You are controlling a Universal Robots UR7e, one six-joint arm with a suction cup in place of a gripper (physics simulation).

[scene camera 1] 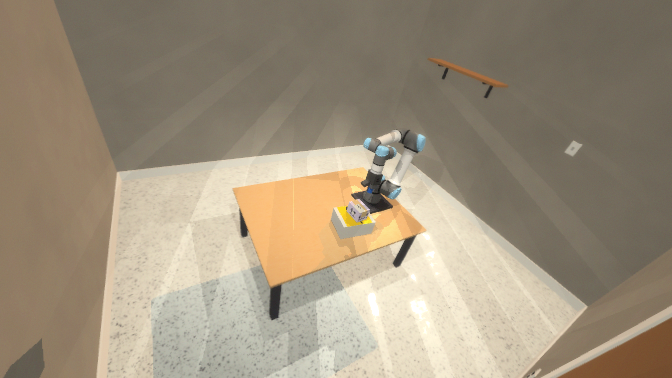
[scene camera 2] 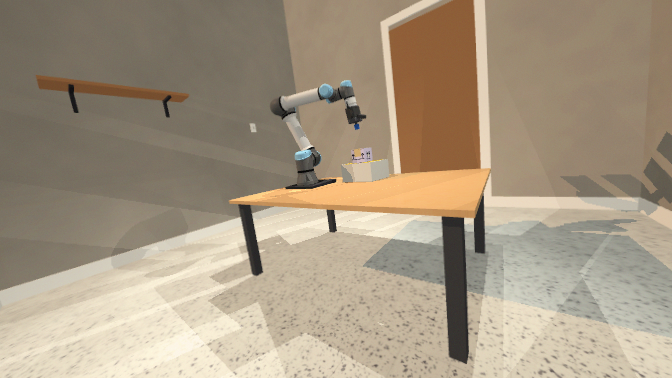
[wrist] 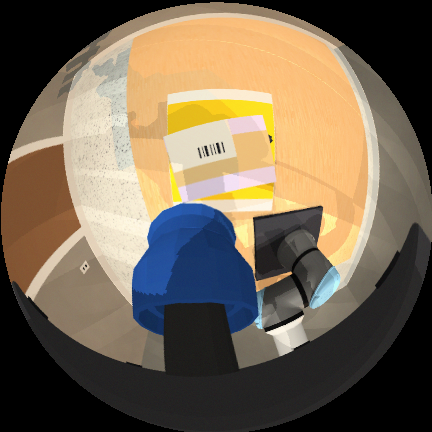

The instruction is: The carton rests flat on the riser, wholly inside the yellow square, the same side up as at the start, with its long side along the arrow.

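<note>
The lilac and tan carton (scene camera 1: 358,212) (scene camera 2: 361,155) (wrist: 250,150) rests on the pale riser (scene camera 1: 356,231) (scene camera 2: 378,171) (wrist: 220,95), with its white barcode label up. In the wrist view its long side is turned a little from the edges of the yellow square (wrist: 195,111). Its left corner and lower right corner appear at or past the yellow's side edges there; its raised top makes the footprint hard to judge. A small black mark (wrist: 270,139) shows at its right end; the rest of the arrow is hidden. My suction cup (scene camera 1: 370,190) (scene camera 2: 356,127) (wrist: 192,220) is open and hangs well above the carton, apart from it.
The riser stands on the wooden table (scene camera 1: 285,220) (scene camera 2: 425,192) (wrist: 315,100) beside the arm's black base plate (scene camera 1: 385,204) (scene camera 2: 325,183) (wrist: 265,245). A wall shelf (scene camera 1: 467,72) (scene camera 2: 115,91) is beyond the table.
</note>
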